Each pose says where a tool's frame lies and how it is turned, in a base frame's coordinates. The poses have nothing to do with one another.
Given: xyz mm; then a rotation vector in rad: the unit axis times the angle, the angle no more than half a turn.
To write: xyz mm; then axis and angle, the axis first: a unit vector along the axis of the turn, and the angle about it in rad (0 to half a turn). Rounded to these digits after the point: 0 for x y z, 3 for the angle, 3 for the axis.
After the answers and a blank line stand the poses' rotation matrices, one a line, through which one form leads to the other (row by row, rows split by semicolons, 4 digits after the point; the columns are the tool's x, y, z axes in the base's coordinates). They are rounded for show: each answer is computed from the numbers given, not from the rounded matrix.
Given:
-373 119 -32 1.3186 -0.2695 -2.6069
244 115 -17 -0.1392 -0.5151 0.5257
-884 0 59 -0.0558 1.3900 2.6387
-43 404 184 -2.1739 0.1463 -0.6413
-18 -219 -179 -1.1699 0.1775 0.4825
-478 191 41 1.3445 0.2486 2.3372
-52 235 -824 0.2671 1.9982 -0.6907
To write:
-373 119 -32 0.449 -0.092 -0.889 2.934
244 115 -17 -0.186 -0.688 0.702 0.749
-884 0 59 -0.019 0.466 0.885 2.983
-43 404 184 -0.957 0.064 -0.282 2.271
-18 -219 -179 -0.916 0.139 0.378 1.278
-478 191 41 0.497 0.092 0.863 2.708
-52 235 -824 0.125 0.938 -0.324 2.131

-0.5788 0.1016 -0.8091; -0.2650 -0.9618 0.0688; -0.7712 0.2542 0.5836
0.7416 -0.4437 -0.5032; 0.5121 0.8589 -0.0026; 0.4334 -0.2557 0.8642
-0.9867 -0.1571 0.0407; 0.1224 -0.5559 0.8222; -0.1065 0.8163 0.5678
0.8621 0.1145 0.4937; -0.3173 -0.6377 0.7019; 0.3952 -0.7617 -0.5134
0.8849 -0.4519 -0.1129; 0.2710 0.3025 0.9138; -0.3788 -0.8392 0.3901
-0.4371 -0.2759 0.8561; 0.4498 -0.8913 -0.0576; 0.7789 0.3599 0.5137
-0.5073 0.4546 0.7321; -0.0946 0.8151 -0.5716; -0.8566 -0.3592 -0.3705

